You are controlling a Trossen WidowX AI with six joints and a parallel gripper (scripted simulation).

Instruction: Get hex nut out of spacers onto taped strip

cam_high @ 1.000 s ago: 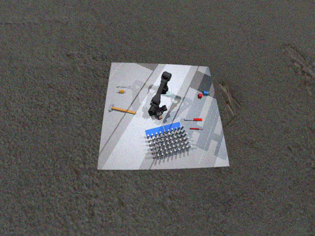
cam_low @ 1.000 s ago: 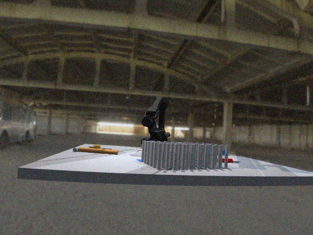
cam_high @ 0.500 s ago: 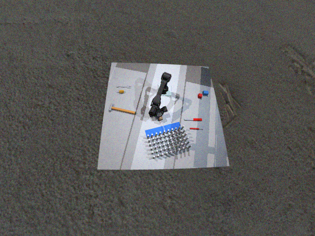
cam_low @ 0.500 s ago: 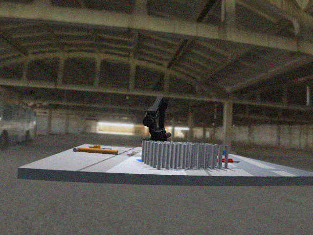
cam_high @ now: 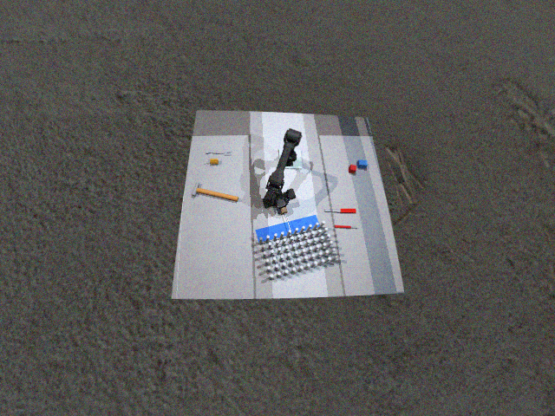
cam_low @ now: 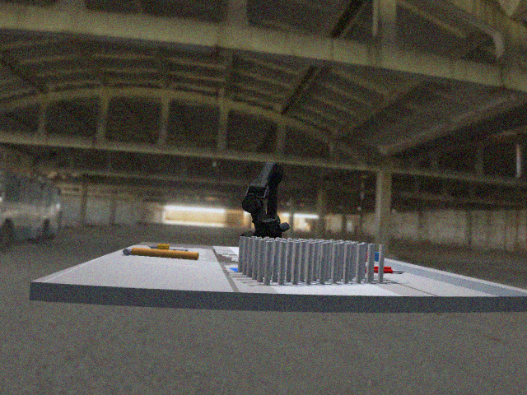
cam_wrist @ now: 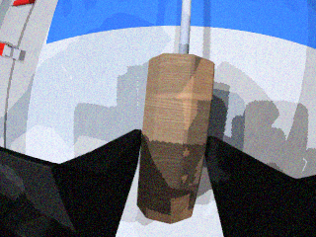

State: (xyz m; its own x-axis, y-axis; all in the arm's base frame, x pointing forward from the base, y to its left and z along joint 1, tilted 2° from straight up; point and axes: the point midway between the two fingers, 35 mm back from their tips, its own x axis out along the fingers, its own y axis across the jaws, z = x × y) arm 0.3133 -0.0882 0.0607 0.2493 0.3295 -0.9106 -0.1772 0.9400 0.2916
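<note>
The blue taped strip lies 130 mm ahead of my gripper tip, 20 mm to the left of it and 40 mm below it. The rest, counted from my gripper tip: red cube: 240 mm behind, 510 mm to the left, 20 mm below; hook tool: 100 mm ahead, 20 mm to the left; small yellow tool: 360 mm behind, 410 mm to the right, 20 mm below.
</note>
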